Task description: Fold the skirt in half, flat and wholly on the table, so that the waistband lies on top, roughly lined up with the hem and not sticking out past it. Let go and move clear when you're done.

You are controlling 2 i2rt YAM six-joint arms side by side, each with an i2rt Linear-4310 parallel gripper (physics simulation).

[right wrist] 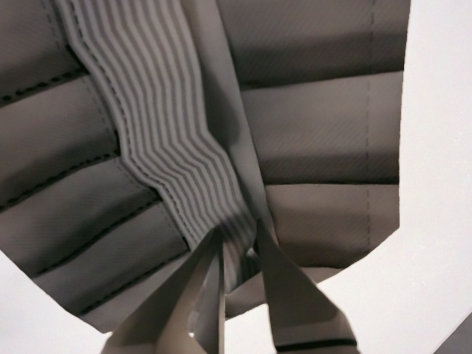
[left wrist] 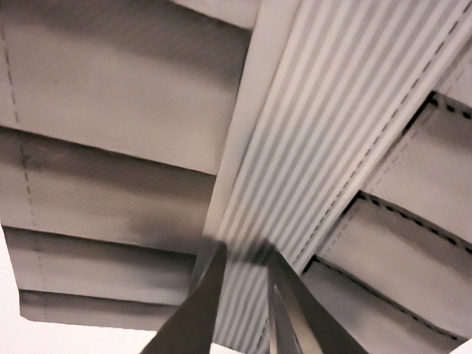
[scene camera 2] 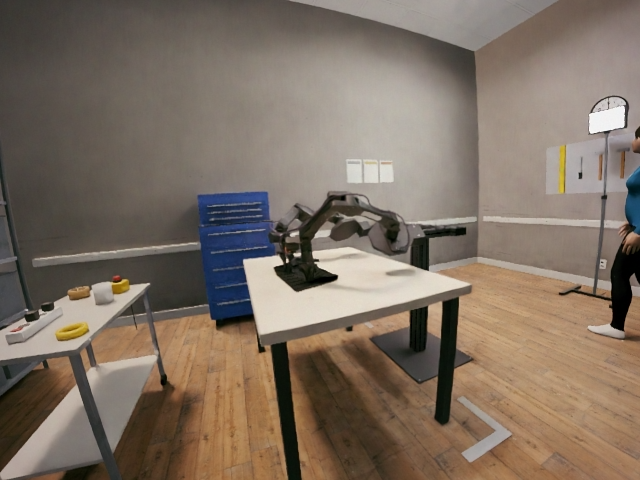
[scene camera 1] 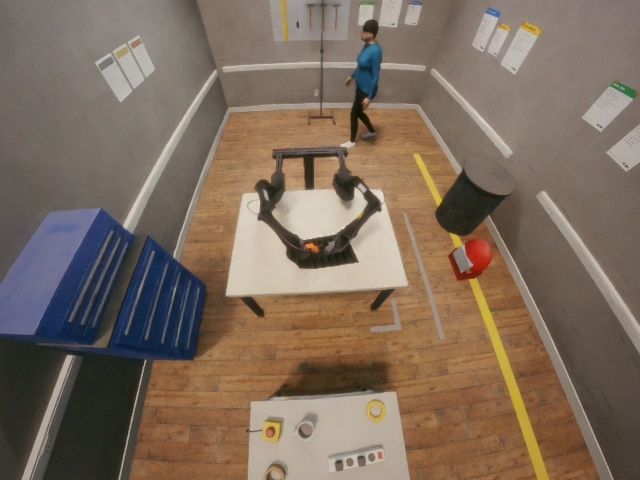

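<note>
The dark pleated skirt (scene camera 1: 310,262) (scene camera 2: 323,279) (left wrist: 125,120) (right wrist: 320,125) lies on the white table (scene camera 1: 258,276) (scene camera 2: 361,304). In the wrist views its striped waistband (left wrist: 305,140) (right wrist: 165,100) runs between pleated parts on both sides and is bent near the right fingers. My left gripper (left wrist: 248,256) is nearly closed, with waistband fabric between its fingertips. My right gripper (right wrist: 238,230) is nearly closed at the waistband's other end, where the fabric is bunched between the tips. Both are down at the skirt, side by side. The arms hide part of the skirt in scene camera 1.
The arms' mount (scene camera 1: 309,173) stands behind the table. A second table (scene camera 1: 330,428) in front holds a mug (scene camera 1: 305,429), tape rolls, a power strip (scene camera 1: 356,458) and a stop button (scene camera 1: 271,430). A blue cabinet (scene camera 2: 235,258) and a person (scene camera 1: 368,72) stand apart from the table.
</note>
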